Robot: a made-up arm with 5 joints.
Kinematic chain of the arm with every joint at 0, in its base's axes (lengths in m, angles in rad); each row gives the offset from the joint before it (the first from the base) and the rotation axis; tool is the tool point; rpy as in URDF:
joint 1: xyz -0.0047 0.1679 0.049 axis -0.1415 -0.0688 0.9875
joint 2: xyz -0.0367 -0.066 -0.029 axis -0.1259 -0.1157 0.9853
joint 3: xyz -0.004 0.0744 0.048 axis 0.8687 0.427 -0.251
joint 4: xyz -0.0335 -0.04 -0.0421 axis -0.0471 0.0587 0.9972
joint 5: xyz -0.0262 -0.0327 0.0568 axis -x
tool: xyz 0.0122 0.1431 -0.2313 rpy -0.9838 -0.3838 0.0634
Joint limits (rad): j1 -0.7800..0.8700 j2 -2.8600..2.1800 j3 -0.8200..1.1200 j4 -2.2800..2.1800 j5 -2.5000..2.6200
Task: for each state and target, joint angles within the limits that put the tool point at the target. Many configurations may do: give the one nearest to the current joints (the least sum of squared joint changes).
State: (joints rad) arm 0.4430 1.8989 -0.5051 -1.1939 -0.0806
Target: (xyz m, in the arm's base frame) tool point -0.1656 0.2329 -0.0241
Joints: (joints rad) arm 0.1762 1.8553 -0.6374 -1.3607 -0.4749
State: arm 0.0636 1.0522 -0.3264 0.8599 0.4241
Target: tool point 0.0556 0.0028 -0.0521
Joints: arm -0.4304 0.7380 -0.8200 0.8227 0.5548
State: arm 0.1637 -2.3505 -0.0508 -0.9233 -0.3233
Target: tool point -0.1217 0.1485 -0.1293
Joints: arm -0.1041 -2.5487 -0.6913 -1.0115 0.2487
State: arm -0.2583 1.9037 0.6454 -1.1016 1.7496
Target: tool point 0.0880 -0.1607 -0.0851
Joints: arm -0.0023 2.0142 0.5537 -0.9124 1.4102
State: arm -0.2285 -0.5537 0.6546 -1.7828 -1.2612
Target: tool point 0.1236 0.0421 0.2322
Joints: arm 0.2669 -0.6480 0.2123 -1.5639 -1.6367
